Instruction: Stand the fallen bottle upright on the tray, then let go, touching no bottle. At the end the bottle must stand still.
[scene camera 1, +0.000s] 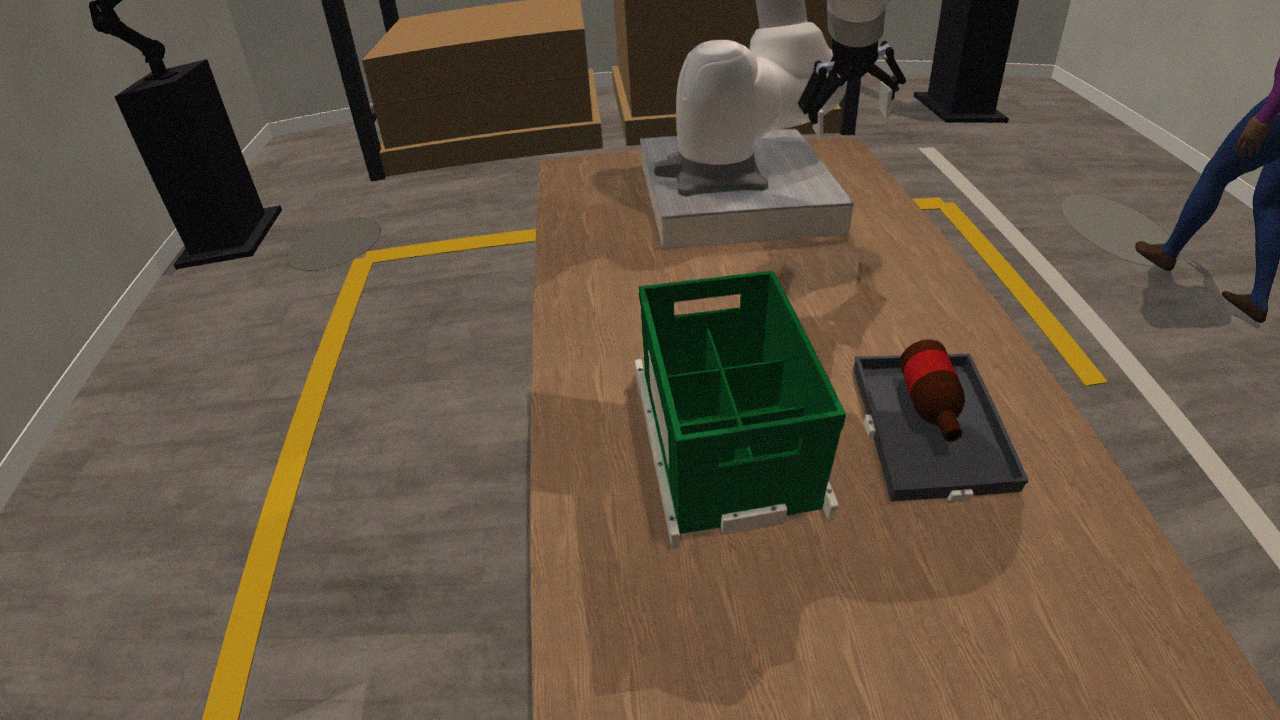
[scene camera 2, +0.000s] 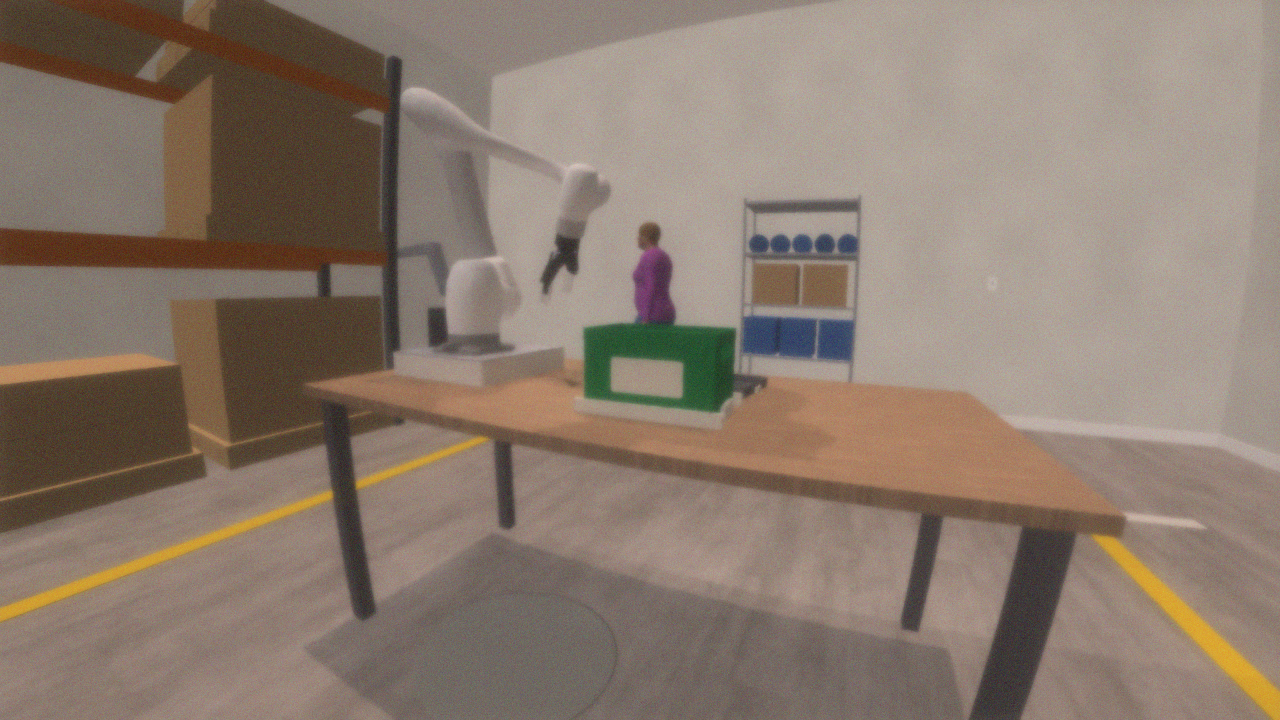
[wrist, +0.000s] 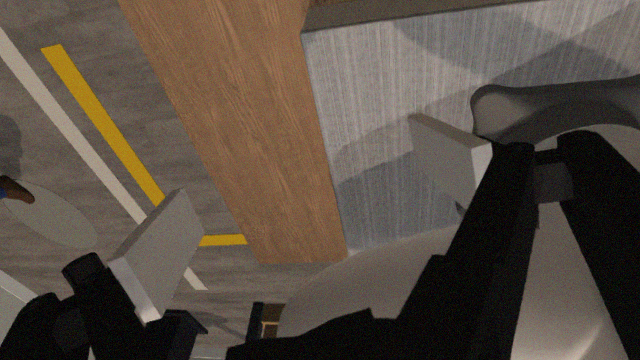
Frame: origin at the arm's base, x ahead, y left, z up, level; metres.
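Seen in the pictures: gripper, fingertip midpoint: (scene camera 1: 851, 122) (scene camera 2: 555, 297) (wrist: 301, 176); arm's base, link origin: (scene camera 1: 716, 173) (scene camera 2: 474, 351).
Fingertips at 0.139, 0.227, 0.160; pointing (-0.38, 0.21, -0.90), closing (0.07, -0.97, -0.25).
Observation:
Offsets run from my fingertips to a thing's top centre, as dx, dy, dz. "spot": to the spot under its first point. Level surfaces: height alone.
A brown bottle @[+0.518, -0.032, -0.152] (scene camera 1: 932, 389) with a red label lies on its side in the dark grey tray @[spot: +0.657, -0.122, -0.208] (scene camera 1: 913, 490), in the scene camera 1 view. Its neck points toward the tray's near edge and its base is near the far edge. In the scene camera 2 view part of the tray @[spot: +0.657, -0.100, -0.204] (scene camera 2: 750, 384) shows behind the crate; the bottle does not show there. My gripper (scene camera 1: 852, 114) (scene camera 2: 556, 288) (wrist: 301, 176) is open and empty. It hangs high near the robot base, well away from the tray and the bottle.
A green crate @[+0.513, -0.338, -0.056] (scene camera 1: 751, 474) (scene camera 2: 658, 340) with dividers stands beside the tray, within white strips @[spot: +0.661, -0.334, -0.207] (scene camera 1: 753, 518) on the wooden table @[dz -0.231] (scene camera 1: 680, 617) (scene camera 2: 859, 447). The robot's base plate (scene camera 1: 756, 223) (scene camera 2: 483, 365) (wrist: 370, 100) is at the table's far end. A person (scene camera 1: 1235, 197) (scene camera 2: 654, 277) stands beyond the table.

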